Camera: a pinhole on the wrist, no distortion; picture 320 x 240 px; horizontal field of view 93.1 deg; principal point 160.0 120.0 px. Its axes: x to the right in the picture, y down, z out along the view. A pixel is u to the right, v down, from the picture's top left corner.
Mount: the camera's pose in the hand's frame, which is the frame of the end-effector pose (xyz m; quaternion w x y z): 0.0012 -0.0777 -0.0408 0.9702 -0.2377 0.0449 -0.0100
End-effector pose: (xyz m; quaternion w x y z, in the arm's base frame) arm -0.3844 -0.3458 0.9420 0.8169 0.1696 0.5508 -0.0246
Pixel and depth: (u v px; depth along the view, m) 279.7 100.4 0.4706
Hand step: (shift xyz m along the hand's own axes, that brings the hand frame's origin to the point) 0.4146 0.0698 0.3722
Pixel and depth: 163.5 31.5 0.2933
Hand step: 0.0352 -0.0948 0.2968
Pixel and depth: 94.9 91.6 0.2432
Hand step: -0.0804 -0.0019 0.2036
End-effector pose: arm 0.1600 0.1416 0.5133 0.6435 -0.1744 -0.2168 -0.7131
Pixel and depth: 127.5 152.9 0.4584
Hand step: -0.0547 0.2256 0.3261
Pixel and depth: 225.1 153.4 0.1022
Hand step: 0.0543 -0.0125 0.0354
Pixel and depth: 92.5 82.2 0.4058
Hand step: -0.1413 0.0267 0.3792
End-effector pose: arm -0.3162 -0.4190 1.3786 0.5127 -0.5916 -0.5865 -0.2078
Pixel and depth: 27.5 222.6 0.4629
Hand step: -0.3598 0.4298 0.2564
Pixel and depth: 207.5 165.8 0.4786
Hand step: 0.1942 0.2648 0.3026
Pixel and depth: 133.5 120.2 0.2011
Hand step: -0.0153 0.0166 0.1395
